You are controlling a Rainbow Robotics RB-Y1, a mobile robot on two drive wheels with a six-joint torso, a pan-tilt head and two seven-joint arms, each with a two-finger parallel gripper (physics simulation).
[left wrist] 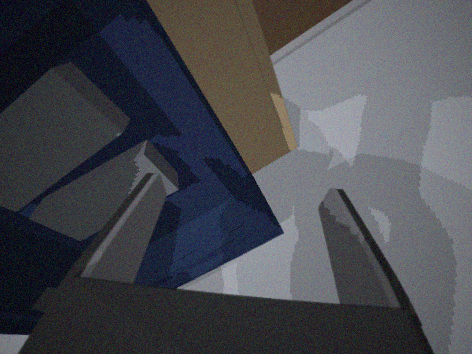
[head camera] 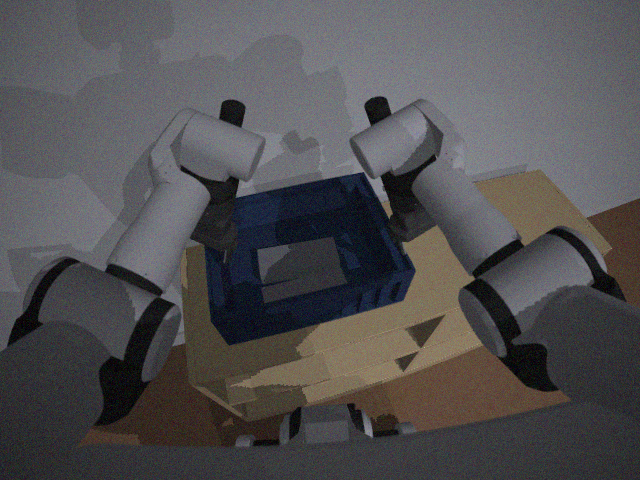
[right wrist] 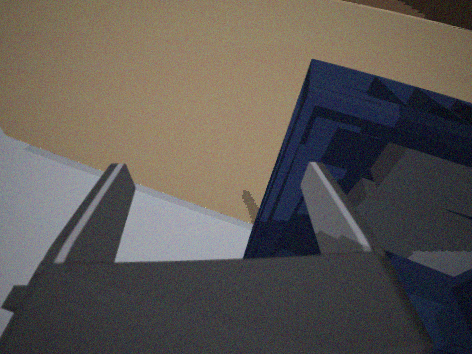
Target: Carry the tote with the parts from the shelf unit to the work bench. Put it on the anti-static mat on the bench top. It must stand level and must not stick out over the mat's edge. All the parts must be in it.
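Frame: origin at the robot's base, x back, y up, z left, level; centimetres.
Seen in the pictures: left gripper, fingertip midpoint: (left wrist: 242,191) (head camera: 201,249); right gripper, fingertip midpoint: (head camera: 425,237) (right wrist: 219,174).
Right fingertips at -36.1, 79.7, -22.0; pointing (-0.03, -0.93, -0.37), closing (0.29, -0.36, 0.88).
A point is followed by its place in that frame, as x, y, z.
A dark blue tote (head camera: 310,314) @[-27.0, 68.6, 1.6] (left wrist: 172,90) @[-31.2, 74.4, 19.9] (right wrist: 345,106) @[-30.9, 75.9, -17.4] stands on the light wooden shelf unit (head camera: 444,263) @[-41.2, 61.1, -33.2] (left wrist: 215,60) @[-32.6, 61.2, 25.0] (right wrist: 150,100) @[-45.9, 61.2, -38.8]. Grey block-shaped parts (head camera: 305,266) (left wrist: 55,132) @[-32.4, 66.9, 6.4] (right wrist: 425,192) @[-36.6, 66.9, -1.7] lie in it; the left wrist view shows two side by side. My left gripper (head camera: 221,251) (left wrist: 242,191) @[-36.5, 80.1, 21.7] is open at the tote's left side, one finger over the inside and one outside. My right gripper (head camera: 404,246) (right wrist: 219,174) @[-36.1, 79.7, -22.0] is open at the right side, with one finger over the tote and one outside. Contact with the walls cannot be told. The bench and mat do not show.
A grey wall (head camera: 516,77) @[-76.9, 94.6, -57.9] rises behind the shelf unit. The shelf unit's top reaches to the right past my right arm. Brown floor (head camera: 465,384) @[-21.6, 0.2, -56.6] shows in front of the unit and at the far right. Open compartments show in the unit's front.
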